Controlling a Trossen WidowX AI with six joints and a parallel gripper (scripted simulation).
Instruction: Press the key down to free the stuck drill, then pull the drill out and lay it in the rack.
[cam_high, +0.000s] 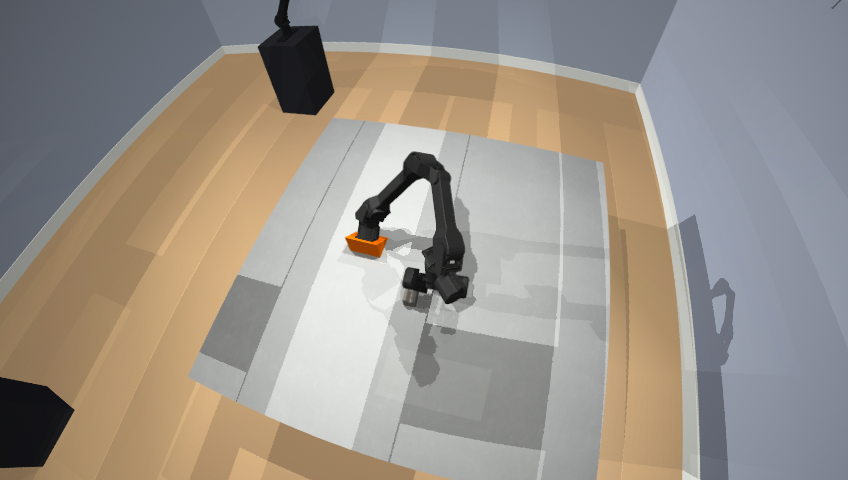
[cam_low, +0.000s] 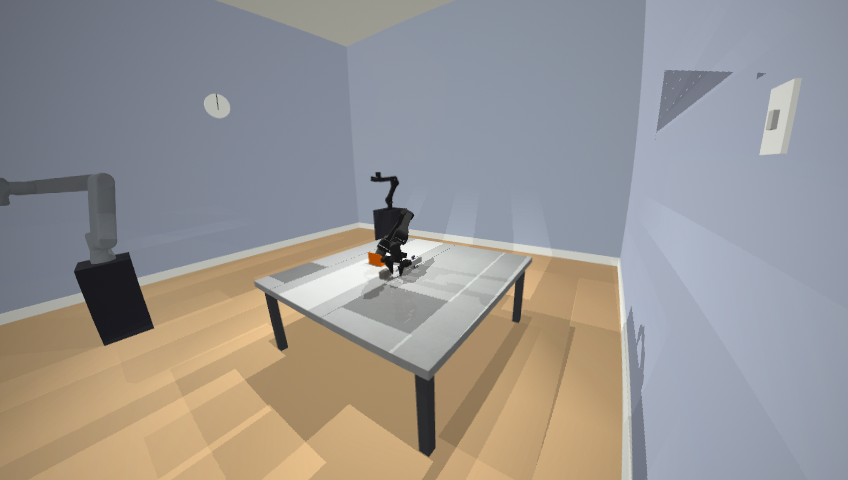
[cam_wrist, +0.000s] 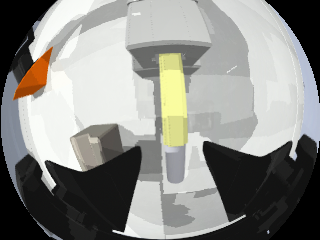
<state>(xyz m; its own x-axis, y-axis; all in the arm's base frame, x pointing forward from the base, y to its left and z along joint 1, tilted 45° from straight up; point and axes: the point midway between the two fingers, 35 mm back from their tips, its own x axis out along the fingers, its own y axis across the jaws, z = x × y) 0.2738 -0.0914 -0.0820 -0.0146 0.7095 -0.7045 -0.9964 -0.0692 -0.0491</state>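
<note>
My gripper tip is now 50 mm to the right of the yellow drill and 30 mm below it. From my gripper tip the other things lie so: rack: 70 mm behind, 20 mm to the right; then dark blue key: 180 mm to the left, 30 mm above, 10 mm behind.
</note>
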